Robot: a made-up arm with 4 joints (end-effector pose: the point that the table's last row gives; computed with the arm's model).
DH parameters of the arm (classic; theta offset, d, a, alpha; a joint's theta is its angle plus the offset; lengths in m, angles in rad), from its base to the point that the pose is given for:
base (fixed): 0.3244 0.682 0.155 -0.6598
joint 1: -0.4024 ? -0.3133 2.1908
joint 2: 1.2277 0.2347 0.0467 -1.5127
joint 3: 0 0.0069 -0.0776 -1.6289
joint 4: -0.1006 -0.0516 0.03 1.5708
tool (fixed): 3.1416 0.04 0 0
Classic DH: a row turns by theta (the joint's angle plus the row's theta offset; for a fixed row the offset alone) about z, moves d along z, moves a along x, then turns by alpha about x.
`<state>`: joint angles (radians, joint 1 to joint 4).
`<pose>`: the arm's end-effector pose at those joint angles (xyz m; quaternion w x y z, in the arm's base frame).
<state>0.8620 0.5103 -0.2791 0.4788</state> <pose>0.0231 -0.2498 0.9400 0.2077 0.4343 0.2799 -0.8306</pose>
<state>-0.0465 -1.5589 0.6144 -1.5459</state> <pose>-0.2308 -0.1572 0.8001 0.1829 0.6960 0.2181 -0.6592</pose>
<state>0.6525 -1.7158 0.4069 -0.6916</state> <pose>0.0142 -0.2387 0.9614 0.4025 0.0498 0.1383 -0.9035</pose>
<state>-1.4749 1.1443 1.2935 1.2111</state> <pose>-0.1135 0.3976 0.5008 0.7251 -0.3119 0.5886 0.1746</pose>
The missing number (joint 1, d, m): 0.2192
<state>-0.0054 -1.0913 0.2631 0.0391</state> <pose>-0.2087 -0.1199 0.8274 0.1271 0.2255 -0.0208 -0.9657</pose>
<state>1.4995 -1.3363 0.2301 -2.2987</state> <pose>0.3073 -0.2498 0.9913 0.2777 0.5174 0.5678 -0.5768</pose>
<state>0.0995 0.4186 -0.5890 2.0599</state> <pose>-0.1438 -0.0937 0.7852 0.1293 -0.0898 0.2632 -0.9518</pose>
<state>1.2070 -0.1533 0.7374 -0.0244</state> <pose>0.2149 -0.2391 1.0215 0.6898 0.3509 0.1389 -0.6179</pose>
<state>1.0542 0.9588 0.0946 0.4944</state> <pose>0.1085 -0.2642 0.9627 0.3114 0.6008 0.2489 -0.6929</pose>
